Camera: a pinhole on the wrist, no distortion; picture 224 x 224 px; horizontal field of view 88.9 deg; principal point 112.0 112.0 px. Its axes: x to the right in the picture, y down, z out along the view. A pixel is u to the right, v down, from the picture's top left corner.
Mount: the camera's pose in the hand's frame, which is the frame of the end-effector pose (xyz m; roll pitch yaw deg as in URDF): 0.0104 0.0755 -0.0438 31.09 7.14 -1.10
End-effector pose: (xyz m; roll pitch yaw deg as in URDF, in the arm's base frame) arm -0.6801 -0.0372 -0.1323 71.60 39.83 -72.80
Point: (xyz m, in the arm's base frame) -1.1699 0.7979 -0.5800
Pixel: outside the picture
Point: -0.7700 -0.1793 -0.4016
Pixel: 216.6 54.7
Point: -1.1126 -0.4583 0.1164
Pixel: 102.2 207.4
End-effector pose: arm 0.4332 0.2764 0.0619 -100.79 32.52 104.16
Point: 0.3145 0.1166 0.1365
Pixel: 12.0 113.5
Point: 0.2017 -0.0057 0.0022
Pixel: 26.8 195.6
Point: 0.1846 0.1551 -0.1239
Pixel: 110.8 210.0
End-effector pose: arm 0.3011 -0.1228 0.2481 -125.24 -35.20 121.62
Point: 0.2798 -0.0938 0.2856
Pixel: 162.9 44.2
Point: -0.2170 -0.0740 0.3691
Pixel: 169.4 119.3
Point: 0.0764 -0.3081 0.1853
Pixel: 76.4 98.6
